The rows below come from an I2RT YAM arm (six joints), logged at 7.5 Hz.
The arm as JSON. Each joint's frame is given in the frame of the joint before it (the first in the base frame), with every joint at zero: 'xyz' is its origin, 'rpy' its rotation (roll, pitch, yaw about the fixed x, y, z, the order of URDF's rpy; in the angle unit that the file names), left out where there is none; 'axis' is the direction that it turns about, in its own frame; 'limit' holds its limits. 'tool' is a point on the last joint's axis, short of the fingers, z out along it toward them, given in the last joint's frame.
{
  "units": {
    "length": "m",
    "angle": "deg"
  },
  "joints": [
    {
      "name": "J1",
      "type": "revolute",
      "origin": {
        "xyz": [
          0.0,
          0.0,
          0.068
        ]
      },
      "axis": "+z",
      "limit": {
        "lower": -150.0,
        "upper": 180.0
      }
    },
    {
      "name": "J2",
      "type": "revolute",
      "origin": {
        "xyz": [
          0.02,
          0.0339,
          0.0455
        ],
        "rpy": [
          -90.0,
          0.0,
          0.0
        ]
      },
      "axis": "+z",
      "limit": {
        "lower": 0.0,
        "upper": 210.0
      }
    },
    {
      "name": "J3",
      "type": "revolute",
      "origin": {
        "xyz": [
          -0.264,
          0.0,
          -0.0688
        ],
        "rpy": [
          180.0,
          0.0,
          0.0
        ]
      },
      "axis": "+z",
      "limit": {
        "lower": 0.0,
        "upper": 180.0
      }
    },
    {
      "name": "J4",
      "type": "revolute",
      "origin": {
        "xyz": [
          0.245,
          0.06,
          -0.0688
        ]
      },
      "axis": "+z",
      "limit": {
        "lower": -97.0,
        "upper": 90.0
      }
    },
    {
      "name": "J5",
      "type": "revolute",
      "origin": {
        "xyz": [
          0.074,
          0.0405,
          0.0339
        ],
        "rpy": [
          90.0,
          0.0,
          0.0
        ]
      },
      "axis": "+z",
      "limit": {
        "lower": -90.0,
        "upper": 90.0
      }
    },
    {
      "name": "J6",
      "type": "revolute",
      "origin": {
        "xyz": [
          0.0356,
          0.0,
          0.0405
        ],
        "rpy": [
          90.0,
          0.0,
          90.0
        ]
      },
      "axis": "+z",
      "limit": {
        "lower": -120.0,
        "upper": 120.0
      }
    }
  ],
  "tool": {
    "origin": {
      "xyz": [
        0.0,
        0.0,
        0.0
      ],
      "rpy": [
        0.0,
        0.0,
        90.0
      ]
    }
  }
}
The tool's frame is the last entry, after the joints.
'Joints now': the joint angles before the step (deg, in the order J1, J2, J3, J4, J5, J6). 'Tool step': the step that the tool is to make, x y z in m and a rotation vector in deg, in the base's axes. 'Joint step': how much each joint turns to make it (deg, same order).
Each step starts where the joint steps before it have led.
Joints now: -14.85, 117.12, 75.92, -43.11, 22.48, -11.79
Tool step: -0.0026, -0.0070, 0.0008, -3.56, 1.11, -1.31
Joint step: -0.81, 0.01, -0.01, -0.17, 3.76, 0.15
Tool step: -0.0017, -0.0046, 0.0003, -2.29, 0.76, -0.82
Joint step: -0.54, 0.05, -0.01, -0.06, 2.43, 0.05
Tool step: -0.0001, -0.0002, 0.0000, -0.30, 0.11, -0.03
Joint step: -0.01, 0.01, -0.01, 0.00, 0.32, -0.01
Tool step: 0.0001, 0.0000, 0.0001, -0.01, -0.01, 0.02
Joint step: 0.00, 0.00, 0.03, 0.00, 0.01, -0.02
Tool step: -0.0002, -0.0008, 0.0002, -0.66, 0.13, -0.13
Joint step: -0.07, -0.01, -0.01, 0.07, 0.67, 0.00
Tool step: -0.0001, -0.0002, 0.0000, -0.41, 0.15, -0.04
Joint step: 0.00, 0.02, -0.01, -0.01, 0.44, 0.00
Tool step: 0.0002, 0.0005, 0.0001, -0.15, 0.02, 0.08
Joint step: 0.09, -0.01, 0.00, 0.01, 0.15, 0.00
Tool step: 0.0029, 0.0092, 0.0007, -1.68, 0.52, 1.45
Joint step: 1.62, -0.02, 0.01, -0.09, 1.77, 0.00
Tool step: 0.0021, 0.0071, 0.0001, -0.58, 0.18, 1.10
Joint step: 1.18, 0.02, 0.00, -0.04, 0.61, 0.03
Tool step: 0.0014, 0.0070, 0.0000, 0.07, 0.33, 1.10
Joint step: 1.09, 0.00, 0.02, -0.35, 0.00, -0.01
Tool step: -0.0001, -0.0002, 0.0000, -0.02, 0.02, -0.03
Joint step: -0.03, 0.00, -0.01, -0.01, 0.02, 0.00
